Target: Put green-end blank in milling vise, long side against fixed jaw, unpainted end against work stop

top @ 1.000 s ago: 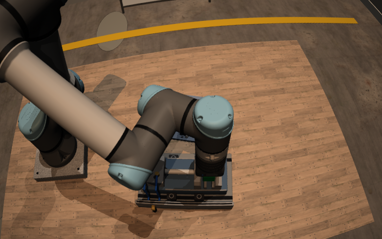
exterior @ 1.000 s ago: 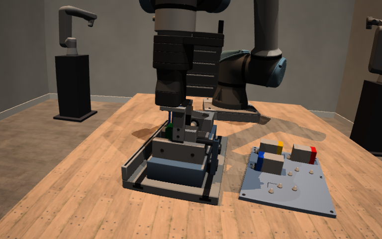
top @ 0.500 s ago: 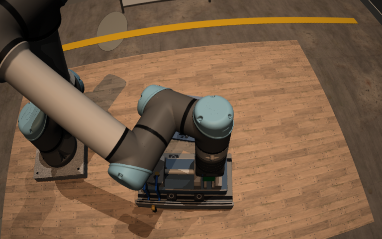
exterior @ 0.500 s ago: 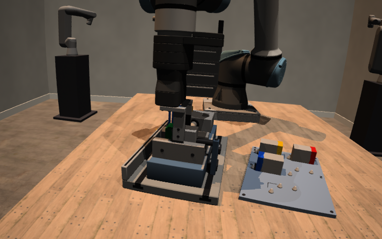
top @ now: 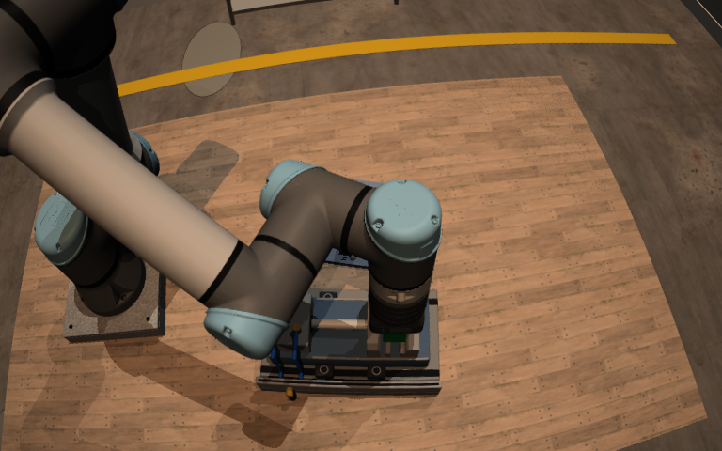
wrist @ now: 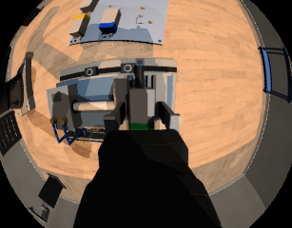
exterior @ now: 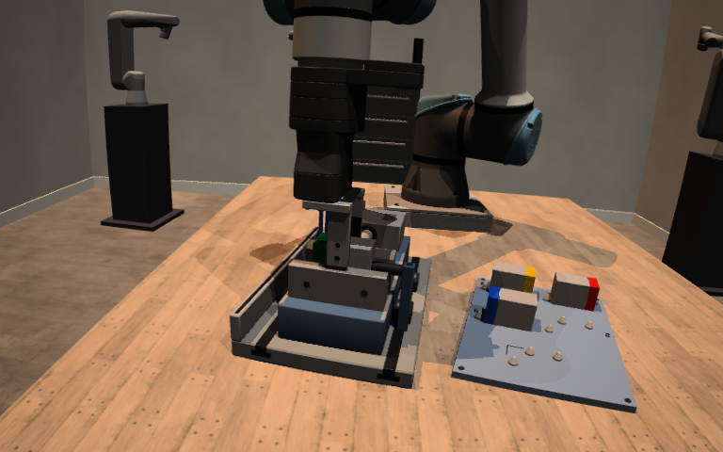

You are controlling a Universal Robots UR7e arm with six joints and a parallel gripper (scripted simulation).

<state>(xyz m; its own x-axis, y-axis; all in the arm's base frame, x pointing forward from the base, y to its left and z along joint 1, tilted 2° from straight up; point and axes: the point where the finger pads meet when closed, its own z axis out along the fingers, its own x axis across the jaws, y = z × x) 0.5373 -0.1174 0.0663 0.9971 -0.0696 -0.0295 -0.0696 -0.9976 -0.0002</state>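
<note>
Now: hand 20 mm above the green-ended blank. From my hand the other things lie so: hosed end block (170 mm behind, 10 mm to the left, 40 mm below); then work stop rod (50 mm to the left, 30 mm below); then fixed jaw (30 mm ahead, 40 mm below).
</note>
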